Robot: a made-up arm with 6 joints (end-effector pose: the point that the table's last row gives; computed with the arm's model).
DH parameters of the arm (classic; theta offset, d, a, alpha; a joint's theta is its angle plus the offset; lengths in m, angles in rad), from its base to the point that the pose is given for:
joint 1: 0 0.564 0 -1.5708
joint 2: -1.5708 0 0.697 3.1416
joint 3: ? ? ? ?
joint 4: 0 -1.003 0 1.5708
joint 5: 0 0.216 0 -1.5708
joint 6: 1.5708 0 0 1.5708
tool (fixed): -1.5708 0 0 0
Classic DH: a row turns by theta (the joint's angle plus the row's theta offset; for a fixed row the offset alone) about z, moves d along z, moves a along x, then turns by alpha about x.
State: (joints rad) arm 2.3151 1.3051 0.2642 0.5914 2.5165 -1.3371
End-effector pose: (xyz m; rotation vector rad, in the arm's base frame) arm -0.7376 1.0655 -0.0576 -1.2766 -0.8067 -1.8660
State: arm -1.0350 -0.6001 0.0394 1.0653 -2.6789 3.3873
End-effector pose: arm 0.0624 -0.3100 1.8894 -0.4847 1.4858 1.7663
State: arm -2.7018 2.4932 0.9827 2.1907 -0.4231 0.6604
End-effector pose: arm -0.5409 -0.3932 -0.9821 0.0638 1.9697 0.2903
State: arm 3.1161 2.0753 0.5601 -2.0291 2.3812 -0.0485
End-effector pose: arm -0.4748 -0.0835 -0.7851 0.5097 -0.6551 1.0263
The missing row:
joint 3: 0 0 0 -1.5708
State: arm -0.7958 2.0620 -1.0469 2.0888 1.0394 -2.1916
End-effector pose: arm -0.1907 0.3476 0.0149 -1.9722 -1.7459 -0.1729
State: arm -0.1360 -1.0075 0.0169 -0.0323 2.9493 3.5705
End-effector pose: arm -0.0909 -0.2055 1.7895 1.2486 0.5547 -2.7526
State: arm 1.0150 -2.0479 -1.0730 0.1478 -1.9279 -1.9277
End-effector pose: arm 0.1379 -0.1829 1.0919 1.2132 1.1961 -0.2629
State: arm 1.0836 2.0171 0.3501 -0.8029 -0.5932 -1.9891
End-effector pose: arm 0.3094 0.2635 -0.7203 0.7517 1.3138 -1.8739
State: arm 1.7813 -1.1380 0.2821 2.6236 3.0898 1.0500
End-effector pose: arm -0.0607 -0.6141 1.8640 -0.2467 1.5773 0.0767
